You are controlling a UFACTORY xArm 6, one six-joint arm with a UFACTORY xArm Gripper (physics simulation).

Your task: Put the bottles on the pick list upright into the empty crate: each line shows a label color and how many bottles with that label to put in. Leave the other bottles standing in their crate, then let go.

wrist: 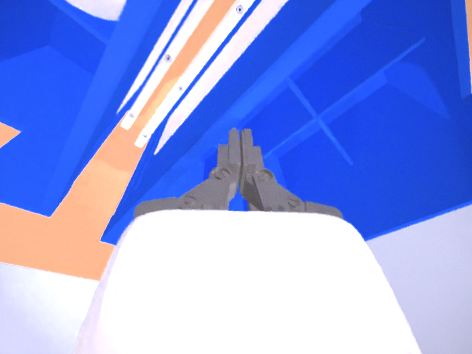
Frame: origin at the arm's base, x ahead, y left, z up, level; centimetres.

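Seen in the pictures: gripper, fingertip midpoint: [238, 144].
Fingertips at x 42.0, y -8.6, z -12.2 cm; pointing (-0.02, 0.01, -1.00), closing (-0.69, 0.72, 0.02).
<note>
Pixels of each thing's top centre, then the offset from my fingertips to it. "*": a spot on its surface instead. Level surfaces: height alone.
- second blue crate at a spot on its surface: [75, 145] * dx +3.7, dy -7.8, dz +4.4 cm
- white rounded shape at a spot on its surface: [102, 6] * dx +0.0, dy -10.6, dz -1.4 cm
- orange table top at its surface level: dz -13.1 cm
My gripper [238, 144] is shut with nothing between its fingers. Its fingertips are together, in front of a blue crate [250, 106] that fills the right side of the wrist view. Thin crossing dividers [317, 120] show inside this crate, and I see no bottle in the part that shows. Part of a second blue crate [75, 145] is at the left. A white rounded shape [102, 6] shows at the top left edge by that crate; I cannot tell what it is. The pick list and the bottle labels do not show.
An orange table top [40, 240] shows between the crates and at the lower left. Two white strips with screws [187, 82] run along the gap between the crates. A pale grey surface [430, 270] lies beyond the table's edge at the lower right.
</note>
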